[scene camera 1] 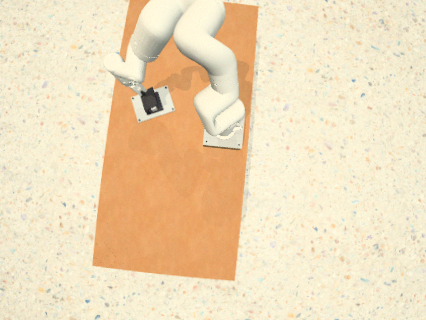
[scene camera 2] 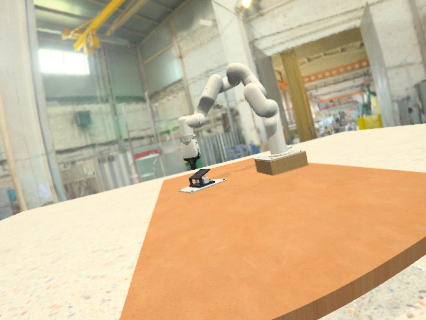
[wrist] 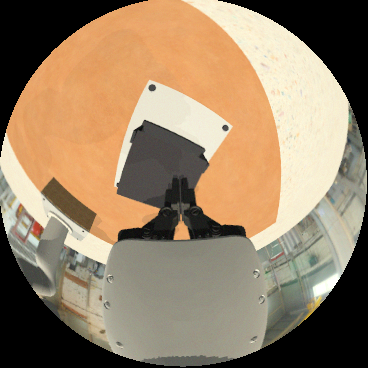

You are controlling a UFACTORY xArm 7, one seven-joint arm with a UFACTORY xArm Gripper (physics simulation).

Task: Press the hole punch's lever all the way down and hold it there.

Scene:
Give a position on a hole punch lever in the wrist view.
At 151,163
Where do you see a white base plate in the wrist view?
At 160,104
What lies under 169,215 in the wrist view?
My gripper.

